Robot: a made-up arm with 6 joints.
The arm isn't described. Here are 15 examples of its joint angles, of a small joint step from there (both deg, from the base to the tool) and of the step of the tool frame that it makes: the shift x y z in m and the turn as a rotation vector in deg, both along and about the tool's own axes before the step.
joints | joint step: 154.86 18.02 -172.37 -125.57 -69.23 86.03 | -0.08 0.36 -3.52 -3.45 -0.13 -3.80
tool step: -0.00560 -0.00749 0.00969 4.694 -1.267 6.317
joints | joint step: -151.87 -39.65 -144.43 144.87 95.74 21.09 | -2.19 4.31 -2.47 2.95 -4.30 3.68
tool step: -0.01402 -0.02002 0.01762 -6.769 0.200 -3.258
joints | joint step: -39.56 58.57 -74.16 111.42 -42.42 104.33 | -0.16 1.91 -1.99 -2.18 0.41 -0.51
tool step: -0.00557 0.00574 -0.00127 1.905 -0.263 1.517
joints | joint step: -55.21 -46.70 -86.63 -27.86 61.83 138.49 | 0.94 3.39 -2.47 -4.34 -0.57 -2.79
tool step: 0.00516 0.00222 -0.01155 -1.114 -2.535 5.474
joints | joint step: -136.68 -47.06 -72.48 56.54 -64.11 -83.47 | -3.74 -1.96 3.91 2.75 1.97 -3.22
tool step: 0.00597 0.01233 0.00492 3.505 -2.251 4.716
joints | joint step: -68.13 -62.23 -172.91 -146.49 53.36 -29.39 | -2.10 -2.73 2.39 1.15 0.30 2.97
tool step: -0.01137 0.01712 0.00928 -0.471 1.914 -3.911
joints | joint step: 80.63 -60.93 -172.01 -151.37 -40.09 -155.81 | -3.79 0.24 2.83 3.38 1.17 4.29
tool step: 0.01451 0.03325 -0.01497 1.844 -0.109 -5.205
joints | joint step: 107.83 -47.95 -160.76 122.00 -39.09 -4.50 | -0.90 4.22 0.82 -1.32 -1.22 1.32
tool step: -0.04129 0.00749 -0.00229 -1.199 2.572 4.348
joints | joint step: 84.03 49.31 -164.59 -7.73 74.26 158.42 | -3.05 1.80 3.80 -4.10 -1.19 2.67
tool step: -0.00255 -0.01725 -0.04574 -7.832 -0.190 -1.164
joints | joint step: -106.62 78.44 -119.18 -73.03 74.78 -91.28 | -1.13 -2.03 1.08 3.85 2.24 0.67
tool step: 0.01016 -0.00029 -0.00386 -5.562 -0.064 -1.694
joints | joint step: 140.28 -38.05 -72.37 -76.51 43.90 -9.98 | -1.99 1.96 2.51 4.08 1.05 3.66
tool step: 0.02343 -0.00460 -0.02019 -0.285 -5.484 -4.977
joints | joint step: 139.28 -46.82 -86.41 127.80 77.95 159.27 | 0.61 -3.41 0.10 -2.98 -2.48 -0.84
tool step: -0.02033 -0.00558 -0.00409 -0.330 -2.370 3.499
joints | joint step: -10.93 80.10 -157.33 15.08 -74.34 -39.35 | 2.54 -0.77 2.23 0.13 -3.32 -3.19
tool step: 0.00816 -0.02002 0.00495 -0.997 0.359 1.788
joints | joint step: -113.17 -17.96 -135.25 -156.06 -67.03 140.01 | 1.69 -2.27 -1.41 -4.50 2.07 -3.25
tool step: -0.00127 -0.01775 0.02295 1.214 3.882 7.353
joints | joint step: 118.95 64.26 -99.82 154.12 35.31 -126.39 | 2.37 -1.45 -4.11 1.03 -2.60 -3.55
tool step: 0.01564 -0.02937 -0.02096 -1.664 -2.277 4.983
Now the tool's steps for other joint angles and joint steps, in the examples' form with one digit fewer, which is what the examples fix.
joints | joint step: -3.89 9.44 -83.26 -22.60 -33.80 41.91 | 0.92 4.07 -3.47 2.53 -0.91 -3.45
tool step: -0.0005 0.0085 -0.0096 -0.50 -0.05 1.16
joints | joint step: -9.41 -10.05 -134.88 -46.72 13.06 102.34 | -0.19 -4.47 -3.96 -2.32 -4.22 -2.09
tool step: 0.0394 -0.0607 0.0016 -7.79 -8.96 3.28
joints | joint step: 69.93 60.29 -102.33 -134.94 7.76 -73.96 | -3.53 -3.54 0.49 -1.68 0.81 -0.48
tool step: 0.0377 -0.0074 -0.0040 -0.61 -4.46 -1.43
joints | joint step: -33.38 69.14 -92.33 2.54 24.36 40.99 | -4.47 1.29 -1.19 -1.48 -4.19 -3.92
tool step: -0.0211 -0.0191 -0.0023 -3.85 -0.80 1.66
